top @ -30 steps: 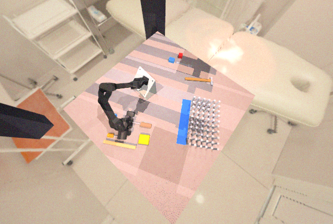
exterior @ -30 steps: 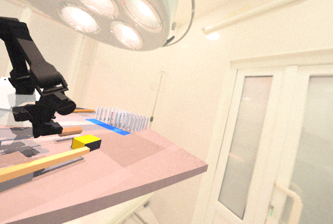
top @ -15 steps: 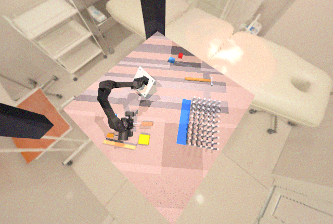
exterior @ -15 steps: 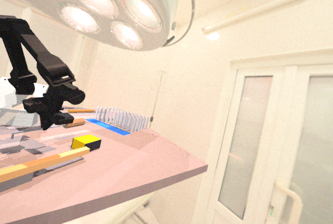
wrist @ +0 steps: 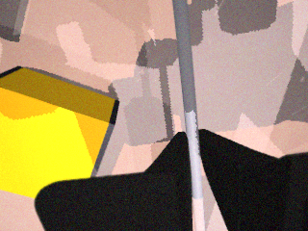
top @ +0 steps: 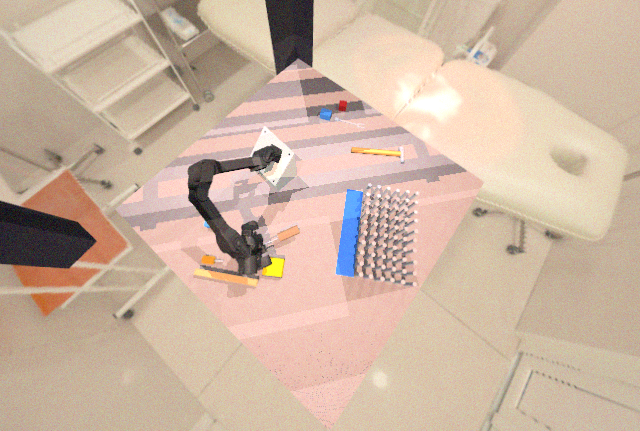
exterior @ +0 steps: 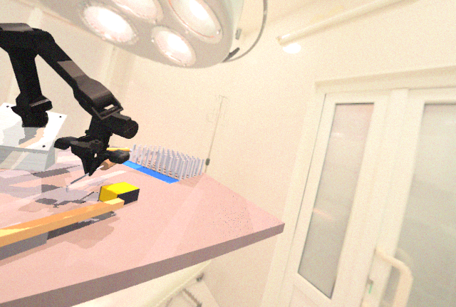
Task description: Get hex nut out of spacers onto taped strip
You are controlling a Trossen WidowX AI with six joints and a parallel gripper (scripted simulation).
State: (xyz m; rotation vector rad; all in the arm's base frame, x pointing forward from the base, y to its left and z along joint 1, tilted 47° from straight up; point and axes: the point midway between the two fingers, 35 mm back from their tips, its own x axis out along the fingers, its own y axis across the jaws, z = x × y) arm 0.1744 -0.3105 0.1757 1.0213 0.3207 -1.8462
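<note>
My gripper tip is now 20 mm to the right of the hook tool and 10 mm short of it. Round my gripper tip: grey fork-like tool: 800 mm to the left, 70 mm behind, 60 mm below; then blue taped strip: 300 mm to the left, 270 mm ahead, 70 mm below; then yellow block: 90 mm ahead, 50 mm below, 40 mm to the right.
</note>
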